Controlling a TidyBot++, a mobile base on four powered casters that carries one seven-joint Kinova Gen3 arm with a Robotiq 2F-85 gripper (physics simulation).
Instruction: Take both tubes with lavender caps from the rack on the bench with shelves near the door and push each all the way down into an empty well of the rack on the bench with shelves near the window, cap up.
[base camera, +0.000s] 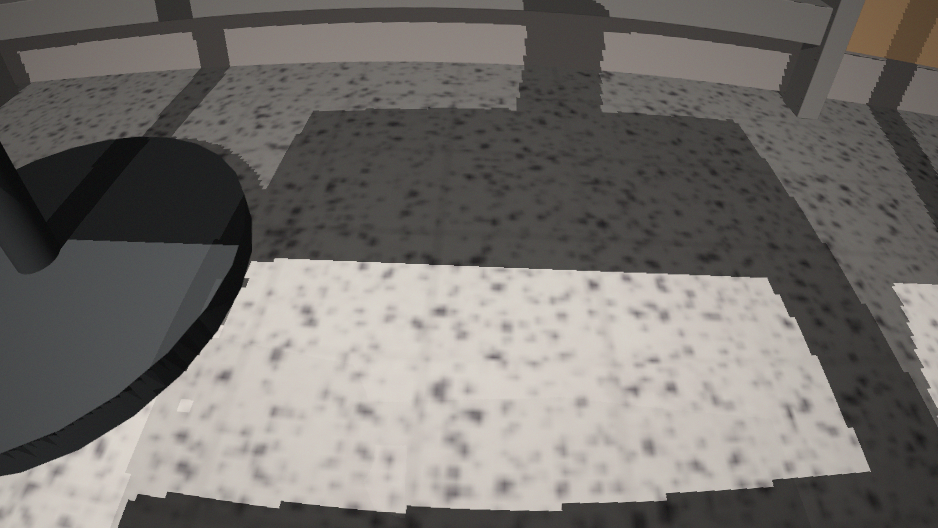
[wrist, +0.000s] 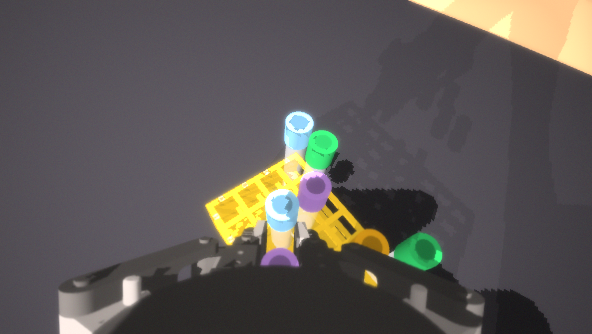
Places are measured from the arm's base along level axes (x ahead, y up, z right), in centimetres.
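Pixels of known places: gripper, fingertip midpoint: (wrist: 280, 235).
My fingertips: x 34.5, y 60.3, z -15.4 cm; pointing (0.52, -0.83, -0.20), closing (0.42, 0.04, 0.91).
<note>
For each thing: its middle in the pictures, then the offset to it from my fingertips. "spot": a spot on its surface instead.
- yellow rack at a spot on its surface: (wrist: 228, 236) spot: dx -1.0, dy -2.8, dz -3.7 cm
- green-capped tube at the middle of its body: (wrist: 310, 182) dx +5.7, dy -2.2, dz +0.0 cm
A yellow rack (wrist: 228, 236) stands on a dark surface in the wrist view, turned at an angle. One lavender-capped tube (wrist: 280, 259) is at the lower middle, cap up, its lower part hidden. My gripper (wrist: 280, 235) is shut on this tube, with a fingertip on each side. The other lavender-capped tube (wrist: 314, 194) stands in the rack just right of the fingers. A light-blue-capped tube (wrist: 282, 212) stands right in front of the fingertips. The gripper and rack do not show in the base view.
Another light-blue-capped tube (wrist: 299, 132) and a green-capped tube (wrist: 321, 151) stand at the rack's far corner. An orange cap (wrist: 371, 242) and another green cap (wrist: 419, 251) are close to the right finger. The base view shows a dark round disc (base camera: 131, 314) and a grey rail (base camera: 393, 16).
</note>
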